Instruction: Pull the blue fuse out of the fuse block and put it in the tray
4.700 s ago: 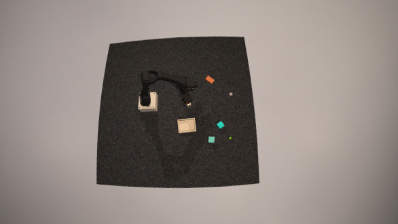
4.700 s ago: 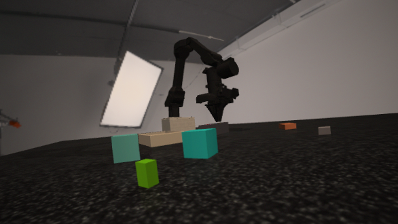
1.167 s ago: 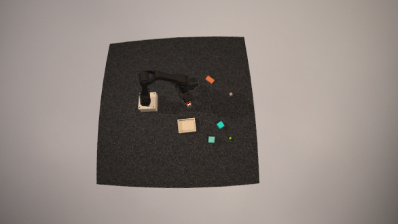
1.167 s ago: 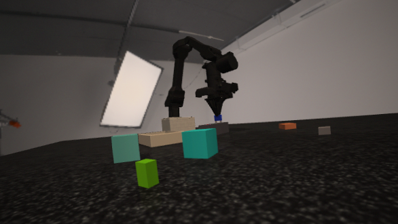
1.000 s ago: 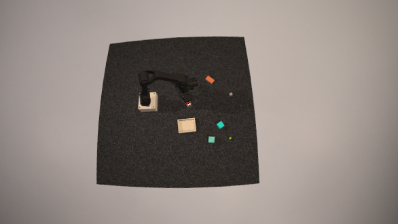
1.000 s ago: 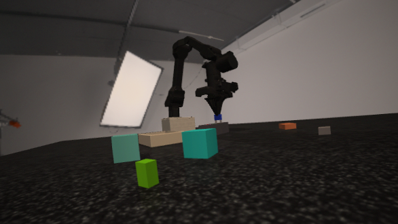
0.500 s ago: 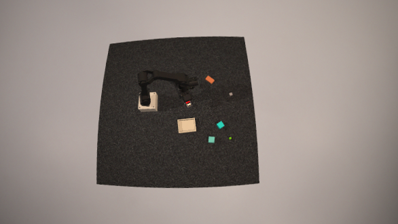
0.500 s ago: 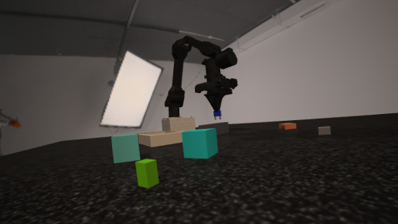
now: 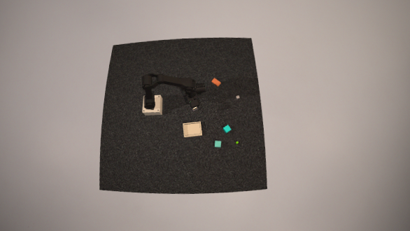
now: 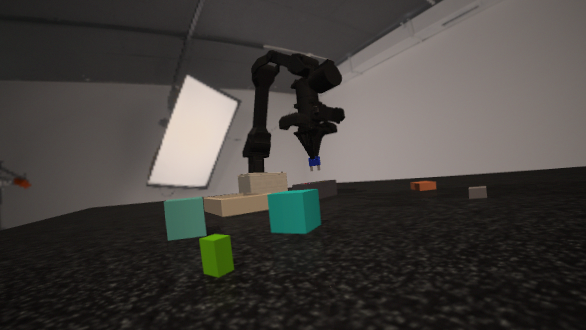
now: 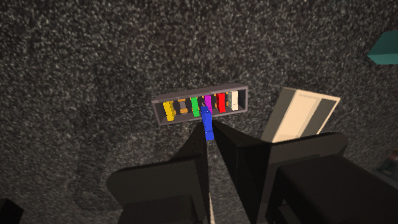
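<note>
My gripper tip is 3 cm short of the tan tray, 21 cm to the left of it and 10 cm above it. From my gripper tip the other things lie so: orange block: 17 cm ahead, 19 cm to the left, 9 cm below; then teal cube: 28 cm ahead, 18 cm to the right, 8 cm below; then blue fuse: 1 cm below.
</note>
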